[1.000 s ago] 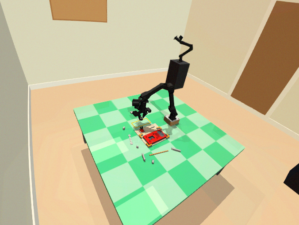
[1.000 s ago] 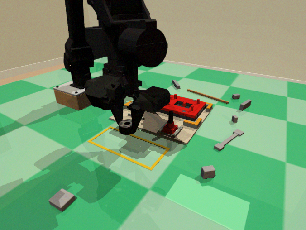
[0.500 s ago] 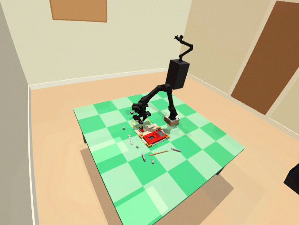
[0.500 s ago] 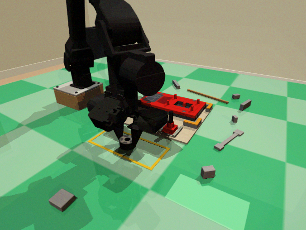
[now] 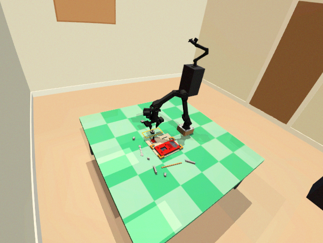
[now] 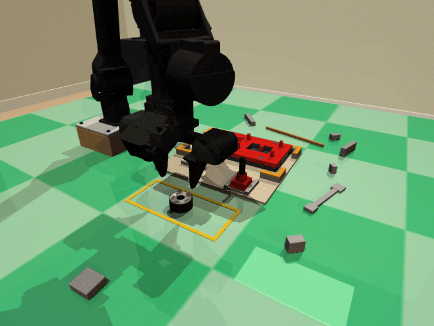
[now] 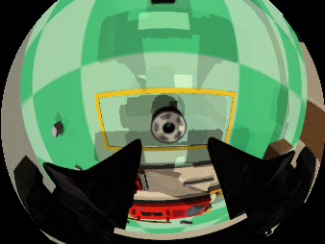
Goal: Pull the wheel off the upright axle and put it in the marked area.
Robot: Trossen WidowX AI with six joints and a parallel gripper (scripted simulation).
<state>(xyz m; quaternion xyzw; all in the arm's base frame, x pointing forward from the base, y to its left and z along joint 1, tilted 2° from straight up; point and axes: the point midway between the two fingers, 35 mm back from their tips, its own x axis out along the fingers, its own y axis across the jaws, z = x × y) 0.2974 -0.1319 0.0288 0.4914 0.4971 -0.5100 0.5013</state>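
Right now my gripper tip is 4 cm above the dark wheel. Also, from my gripper tip: thin orange rod 40 cm to the left, 7 cm ahead, 4 cm below.
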